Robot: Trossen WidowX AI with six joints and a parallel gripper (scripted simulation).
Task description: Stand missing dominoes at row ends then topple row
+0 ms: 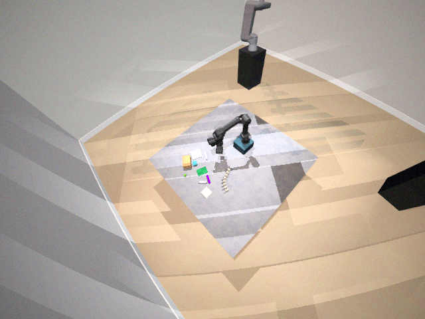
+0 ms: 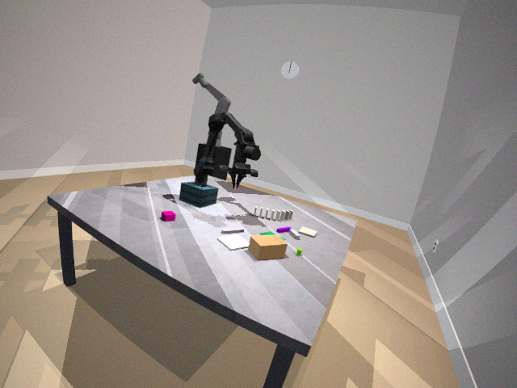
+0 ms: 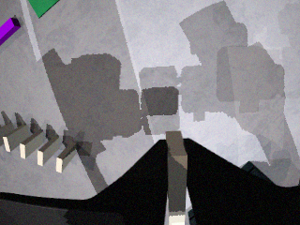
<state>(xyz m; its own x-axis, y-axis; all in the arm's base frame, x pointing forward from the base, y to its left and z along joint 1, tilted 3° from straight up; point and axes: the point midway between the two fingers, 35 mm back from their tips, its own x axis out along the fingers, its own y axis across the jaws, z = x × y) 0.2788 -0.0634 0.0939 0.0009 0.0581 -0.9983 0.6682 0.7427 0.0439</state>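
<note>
The grey bar is 150 mm below my gripper tip, 120 mm to the right of it and 110 mm ahead of it. Also, from my gripper tip: green card: 250 mm ahead, 160 mm below; then teal cube: 250 mm ahead, 150 mm below, 110 mm to the right; then white flat tile: 200 mm to the right, 180 mm ahead, 160 mm below.
</note>
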